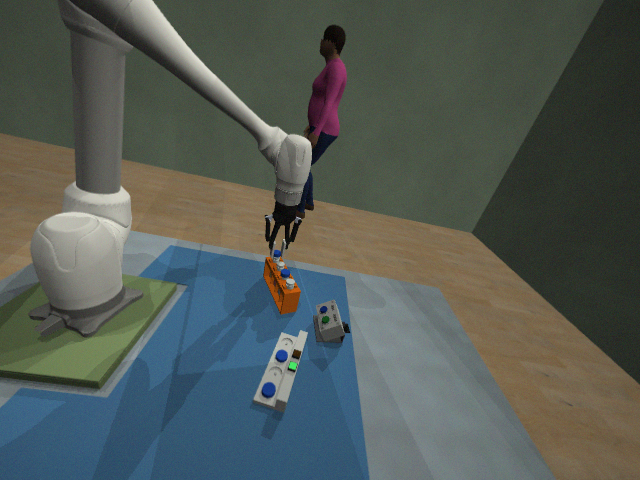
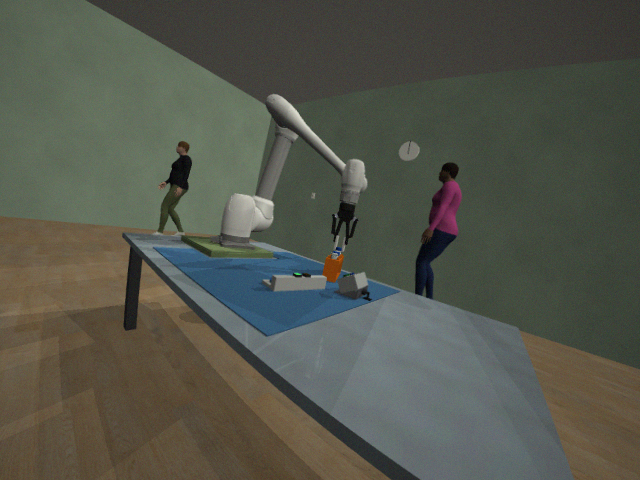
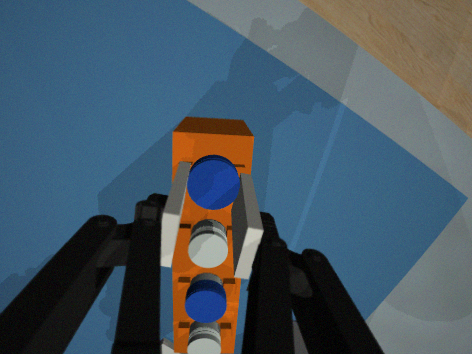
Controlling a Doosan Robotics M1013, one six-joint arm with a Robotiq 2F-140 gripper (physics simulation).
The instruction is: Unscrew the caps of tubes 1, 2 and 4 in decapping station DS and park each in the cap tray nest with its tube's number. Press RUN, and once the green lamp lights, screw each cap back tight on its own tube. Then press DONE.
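Frame: origin at the arm's base, x ahead, y left, z up, level; metres.
Seen in the pictures: gripper, fingertip midpoint: [image 1: 276, 255] [image 2: 338, 250] [image 3: 211, 187]; arm's base, link origin: [image 1: 92, 304] [image 2: 233, 244].
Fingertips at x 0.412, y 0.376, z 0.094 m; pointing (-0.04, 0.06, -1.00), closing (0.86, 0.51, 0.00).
Note:
Offsets run from my fingertips to a thing's middle. "spot": to the spot under its first point. Level surfaces: height alone.
My gripper [image 1: 277, 249] [image 2: 340, 244] [image 3: 211, 187] is shut on a blue cap {dx -0.003, dy +0.006, dz +0.006 m} [image 1: 277, 254] [image 3: 213, 182] on the end tube of the orange decapping station {dx +0.048, dy -0.061, dz -0.069 m} [image 1: 290, 302] [image 2: 332, 268] [image 3: 212, 145]. Beside it stand a white-topped tube {spot: dx +0.036, dy -0.054, dz -0.004 m} [image 1: 280, 266] [image 3: 208, 250], a tube with a blue cap {dx +0.064, dy -0.081, dz -0.006 m} [image 1: 285, 272] [image 3: 205, 301] and another white-topped tube [image 1: 290, 284] [image 3: 204, 346]. The white cap tray {dx +0.167, dy -0.355, dz -0.093 m} [image 1: 285, 391] [image 2: 298, 282] holds two blue caps {dx +0.153, dy -0.329, dz -0.107 m} [image 1: 281, 355] {dx +0.155, dy -0.433, dz -0.107 m} [image 1: 268, 390]; its two other nests are empty. A green lamp {dx +0.195, dy -0.375, dz -0.067 m} [image 1: 292, 365] is lit on it. Tube numbers are not readable.
A grey button box {dx +0.262, dy -0.160, dz -0.078 m} [image 1: 330, 331] [image 2: 353, 284] with a blue button {dx +0.234, dy -0.147, dz -0.056 m} [image 1: 323, 310] and a green button {dx +0.249, dy -0.189, dz -0.056 m} [image 1: 325, 319] stands beside the station and tray on the blue mat {dz -0.120 m} [image 1: 206, 413]. A person in pink [image 1: 328, 98] [image 2: 447, 206] stands behind the table.

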